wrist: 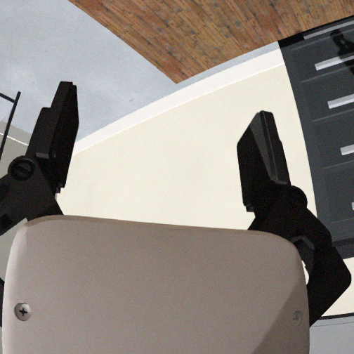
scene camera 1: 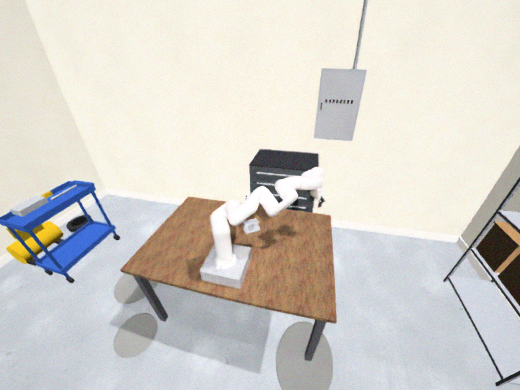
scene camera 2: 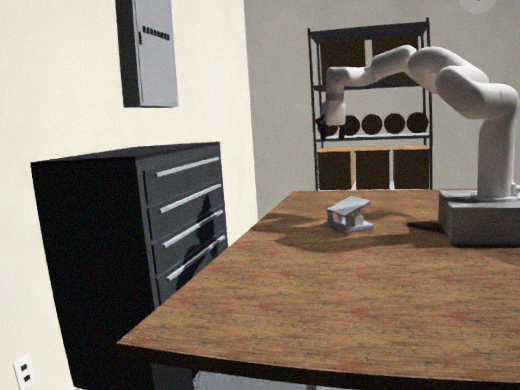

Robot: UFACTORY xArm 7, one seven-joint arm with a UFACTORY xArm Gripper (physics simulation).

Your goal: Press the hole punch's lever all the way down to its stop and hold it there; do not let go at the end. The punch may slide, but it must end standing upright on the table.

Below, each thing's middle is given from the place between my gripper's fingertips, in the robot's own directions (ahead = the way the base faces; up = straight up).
Labels:
Now: the grey hole punch (scene camera 2: 350,223) 110 mm behind my hand, 470 mm to the left of it and 200 mm below it.

